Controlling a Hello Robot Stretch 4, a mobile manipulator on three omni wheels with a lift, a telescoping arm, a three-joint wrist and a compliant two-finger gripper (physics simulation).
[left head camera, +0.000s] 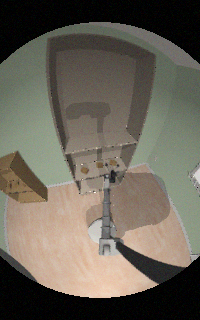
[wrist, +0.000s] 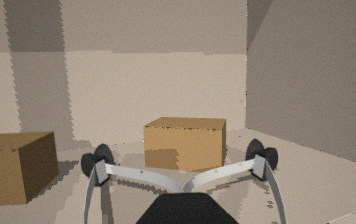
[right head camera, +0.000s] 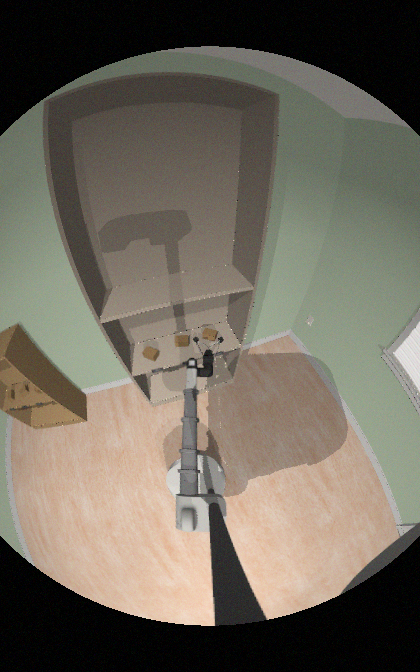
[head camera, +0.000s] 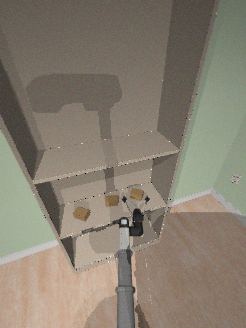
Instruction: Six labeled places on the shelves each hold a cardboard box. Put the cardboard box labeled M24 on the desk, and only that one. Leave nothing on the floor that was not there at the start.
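Three cardboard boxes stand on a lower shelf board (head camera: 96, 216): a right box (head camera: 136, 193) (right head camera: 210, 334) (wrist: 192, 145), a middle box (head camera: 111, 200) (right head camera: 182, 340) (wrist: 10, 172) and a left box (head camera: 81, 214) (right head camera: 151, 353). My gripper (head camera: 135, 199) (right head camera: 208, 340) (wrist: 179, 155) is open and empty, over this board. In the wrist view the right box stands beyond the fingertips, centred between them and apart from them; the middle box is left of the left finger. Dark label strips (head camera: 87, 230) (right head camera: 161, 371) on the board's front edge are unreadable. The desk cannot be made out.
The tall shelf unit (head camera: 192, 65) (right head camera: 256, 170) has a side wall right of the gripper and another shelf board (head camera: 105, 158) (right head camera: 175, 300) above. A brown wooden cabinet (left head camera: 31, 181) (right head camera: 55, 382) holding small things stands at the left wall. A white-framed object (right head camera: 400, 350) is at the right wall.
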